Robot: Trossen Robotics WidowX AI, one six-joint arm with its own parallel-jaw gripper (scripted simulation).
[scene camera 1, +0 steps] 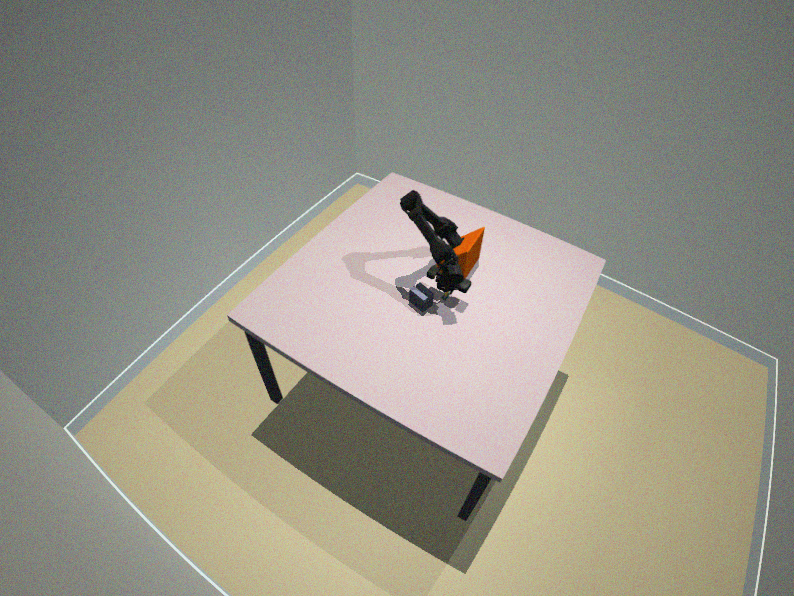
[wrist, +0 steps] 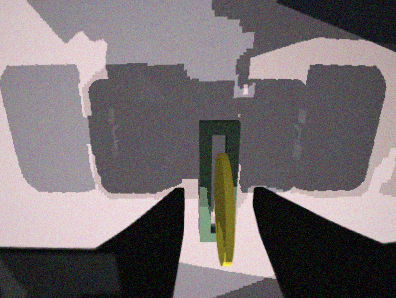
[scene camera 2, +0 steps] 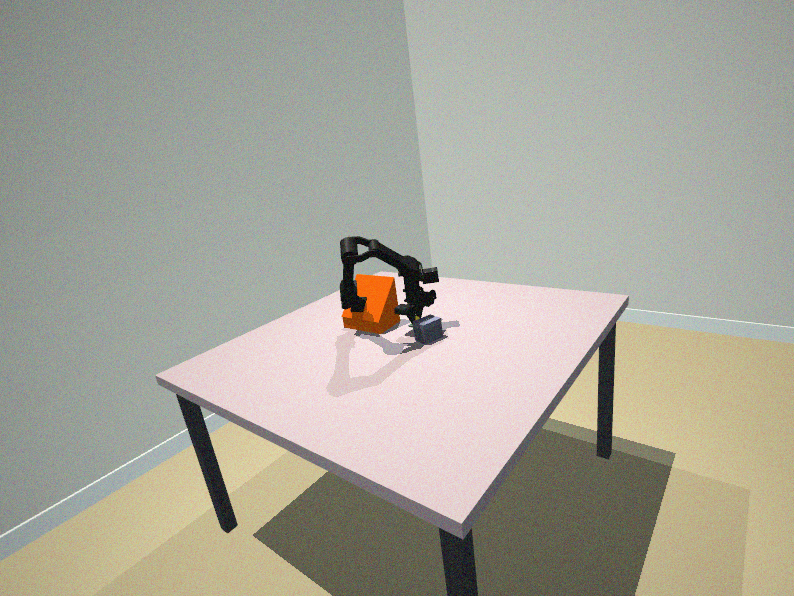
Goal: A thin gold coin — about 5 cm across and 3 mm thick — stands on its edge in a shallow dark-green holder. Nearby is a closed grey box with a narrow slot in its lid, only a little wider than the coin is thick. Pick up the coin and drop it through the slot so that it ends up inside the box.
Note:
I see my gripper and a thin gold coin.
My gripper is seen too in the wrist view.

